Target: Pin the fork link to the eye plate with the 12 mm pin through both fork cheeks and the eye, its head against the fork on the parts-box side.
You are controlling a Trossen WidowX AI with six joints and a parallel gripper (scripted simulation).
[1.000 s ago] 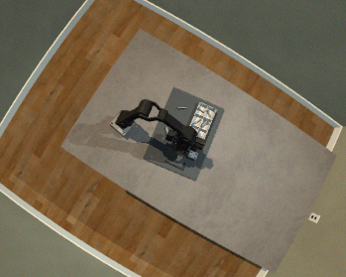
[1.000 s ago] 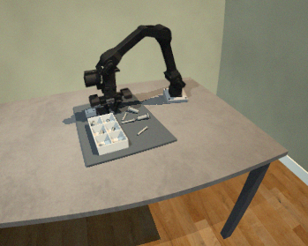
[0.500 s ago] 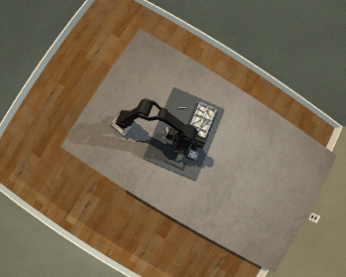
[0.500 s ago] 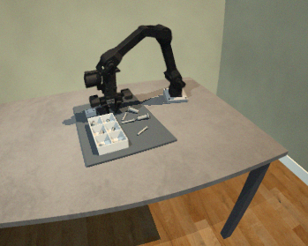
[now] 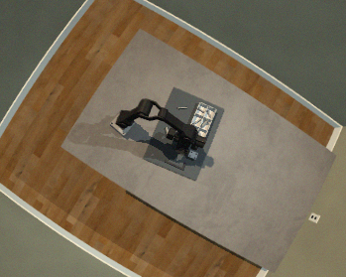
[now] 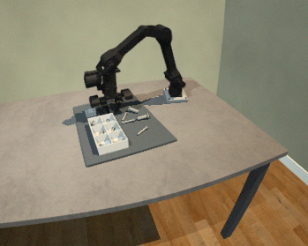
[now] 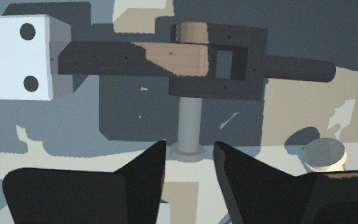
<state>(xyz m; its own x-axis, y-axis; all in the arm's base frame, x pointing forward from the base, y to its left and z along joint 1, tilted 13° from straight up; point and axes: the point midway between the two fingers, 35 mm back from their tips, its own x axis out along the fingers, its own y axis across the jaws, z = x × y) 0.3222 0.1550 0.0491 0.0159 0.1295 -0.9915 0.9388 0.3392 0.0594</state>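
Now: hand 30 mm short of the eye plate, 40 mm to the left of it and 30 mm above it. Round my hand: dark bar 90 mm ahead, 120 mm to the right, 40 mm below; then pale block 110 mm ahead, 20 mm to the right, 20 mm below; then dark mat 20 mm behind, 50 mm to the left, 50 mm below.
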